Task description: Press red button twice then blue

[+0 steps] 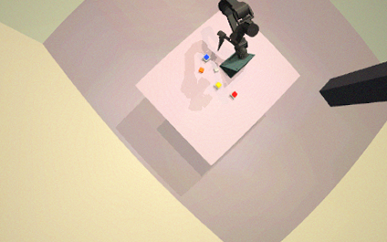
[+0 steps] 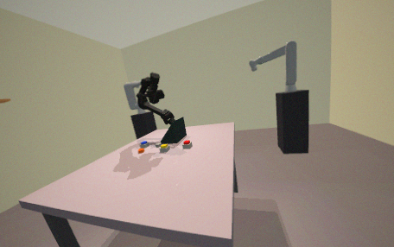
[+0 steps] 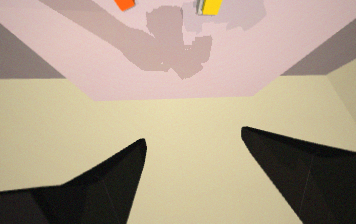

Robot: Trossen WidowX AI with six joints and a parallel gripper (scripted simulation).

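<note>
Now: the red button 23 cm to the left of my gripper tip and 28 cm below it. From my gripper tip the other things lie so: orange block 6 cm ahead, 9 cm to the right, 30 cm below; then blue button 4 cm behind, 14 cm to the right, 28 cm below; then yellow button 5 cm ahead, 9 cm to the left, 28 cm below.
</note>
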